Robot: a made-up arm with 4 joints.
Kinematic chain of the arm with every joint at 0, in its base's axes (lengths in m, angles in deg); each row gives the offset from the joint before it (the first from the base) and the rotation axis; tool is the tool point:
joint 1: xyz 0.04 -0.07 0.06 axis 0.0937 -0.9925 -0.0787
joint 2: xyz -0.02 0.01 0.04 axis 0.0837 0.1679 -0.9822
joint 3: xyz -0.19 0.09 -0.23 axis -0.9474 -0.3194 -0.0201
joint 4: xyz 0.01 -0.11 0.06 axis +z
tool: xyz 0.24 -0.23 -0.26
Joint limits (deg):
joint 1: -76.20..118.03
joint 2: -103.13..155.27
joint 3: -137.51..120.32
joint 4: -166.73..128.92
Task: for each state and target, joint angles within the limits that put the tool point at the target. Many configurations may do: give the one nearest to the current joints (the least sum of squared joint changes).
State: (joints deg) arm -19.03 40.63 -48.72 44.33
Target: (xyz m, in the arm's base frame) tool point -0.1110 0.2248 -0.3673
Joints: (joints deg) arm -32.68 21.46 -75.53 46.68
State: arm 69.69 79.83 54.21 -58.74
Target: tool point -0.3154 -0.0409 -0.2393
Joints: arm 43.32 51.35 50.58 -60.07
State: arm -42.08 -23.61 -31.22 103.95
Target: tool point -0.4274 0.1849 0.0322
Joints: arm -60.42 -6.75 -3.32 128.92
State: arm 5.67 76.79 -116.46 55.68
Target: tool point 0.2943 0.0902 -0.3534
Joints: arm -15.29 79.43 -104.84 48.26
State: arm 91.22 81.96 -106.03 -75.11
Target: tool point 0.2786 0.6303 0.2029
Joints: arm 90.56 72.68 -114.40 -85.37
